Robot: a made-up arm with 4 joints.
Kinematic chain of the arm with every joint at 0, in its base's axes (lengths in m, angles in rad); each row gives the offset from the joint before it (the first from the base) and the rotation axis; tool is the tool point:
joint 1: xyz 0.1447 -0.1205 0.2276 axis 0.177 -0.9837 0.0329
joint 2: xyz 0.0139 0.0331 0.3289 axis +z
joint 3: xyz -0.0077 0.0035 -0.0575 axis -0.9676 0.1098 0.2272
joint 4: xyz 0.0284 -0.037 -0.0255 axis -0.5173 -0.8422 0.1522
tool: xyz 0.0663 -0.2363 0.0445
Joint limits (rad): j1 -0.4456..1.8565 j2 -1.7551..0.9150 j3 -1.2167..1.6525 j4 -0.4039..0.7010
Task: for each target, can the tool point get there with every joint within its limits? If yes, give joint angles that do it. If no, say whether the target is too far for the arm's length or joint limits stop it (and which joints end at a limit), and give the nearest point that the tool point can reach.
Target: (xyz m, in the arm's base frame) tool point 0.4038 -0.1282 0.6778
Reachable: yes | joints -0.2367 0.4141 0.6604 0.5981
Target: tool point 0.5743 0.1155 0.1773
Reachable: no: joint limits stop it (at a limit: joint 1, joint 2) | nearest point 0.4839 -0.1871 0.3075 | short by 0.342 m
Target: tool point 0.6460 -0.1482 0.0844
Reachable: no: joint limits stop it (at a limit: joint 1, joint 2) | nearest point 0.4573 -0.1915 0.2776 | short by 0.274 m
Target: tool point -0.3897 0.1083 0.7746
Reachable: no: too far | nearest point -0.2182 -0.0027 0.6079 | short by 0.264 m
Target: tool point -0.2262 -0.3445 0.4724
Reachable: yes | joints 0.8573 -1.1182 0.8727 -0.0086
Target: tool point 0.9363 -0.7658 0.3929
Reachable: no: too far | nearest point 0.4713 -0.2775 0.4420 | short by 0.676 m
